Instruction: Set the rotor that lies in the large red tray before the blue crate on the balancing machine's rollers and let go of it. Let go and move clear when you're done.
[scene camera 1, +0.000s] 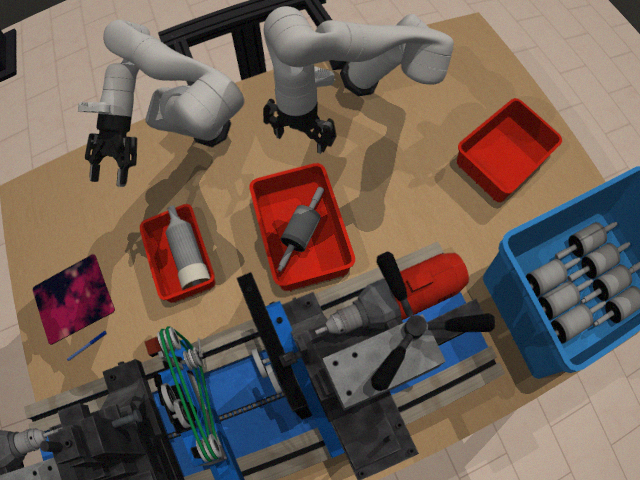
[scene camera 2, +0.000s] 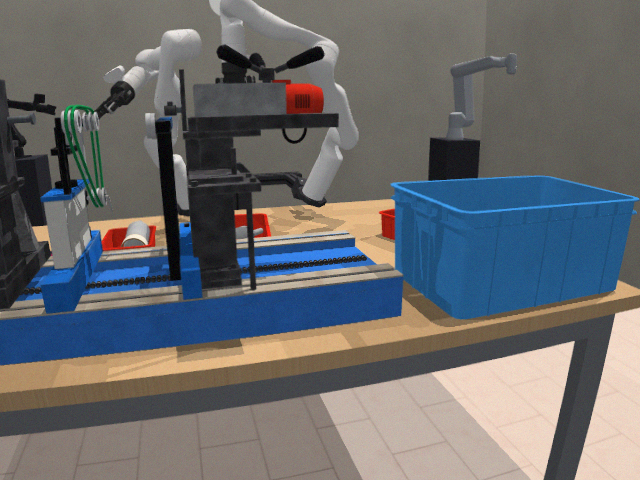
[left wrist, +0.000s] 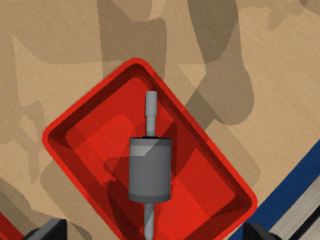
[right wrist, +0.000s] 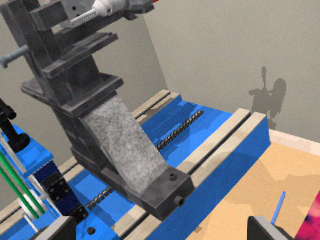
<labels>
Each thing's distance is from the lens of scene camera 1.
left gripper (scene camera 1: 300, 142): 109 cm
right gripper (scene camera 1: 107, 184): 114 cm
blue crate (scene camera 1: 534, 243): 152 cm
</labels>
